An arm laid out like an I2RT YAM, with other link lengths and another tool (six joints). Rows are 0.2 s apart.
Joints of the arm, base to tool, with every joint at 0 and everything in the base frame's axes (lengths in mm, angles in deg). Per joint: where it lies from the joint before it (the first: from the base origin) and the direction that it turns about. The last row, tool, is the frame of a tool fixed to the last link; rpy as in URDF.
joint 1: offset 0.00 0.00 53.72 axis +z
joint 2: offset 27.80 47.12 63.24 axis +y
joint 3: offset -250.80 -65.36 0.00 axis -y
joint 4: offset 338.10 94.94 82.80 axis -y
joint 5: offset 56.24 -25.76 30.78 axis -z
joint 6: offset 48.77 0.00 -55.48 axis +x
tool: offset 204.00 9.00 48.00 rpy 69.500 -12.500 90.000
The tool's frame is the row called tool.
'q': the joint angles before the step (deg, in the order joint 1, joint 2, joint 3, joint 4, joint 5, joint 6). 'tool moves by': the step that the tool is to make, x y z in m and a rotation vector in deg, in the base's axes. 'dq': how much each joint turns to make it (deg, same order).
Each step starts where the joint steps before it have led.
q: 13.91, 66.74, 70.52, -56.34, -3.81, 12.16
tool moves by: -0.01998, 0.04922, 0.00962, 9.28, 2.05, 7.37
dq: 0.07, -0.55, -0.07, -0.23, -11.98, 0.00
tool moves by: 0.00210, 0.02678, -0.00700, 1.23, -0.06, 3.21
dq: 2.36, 2.34, -0.02, 2.75, -1.45, 0.05
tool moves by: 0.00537, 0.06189, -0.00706, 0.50, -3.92, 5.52
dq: 7.60, 4.55, 0.01, 8.69, 2.01, 1.06
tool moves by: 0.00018, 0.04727, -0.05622, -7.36, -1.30, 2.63
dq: 8.81, 8.26, -0.01, 5.91, 9.40, -0.01
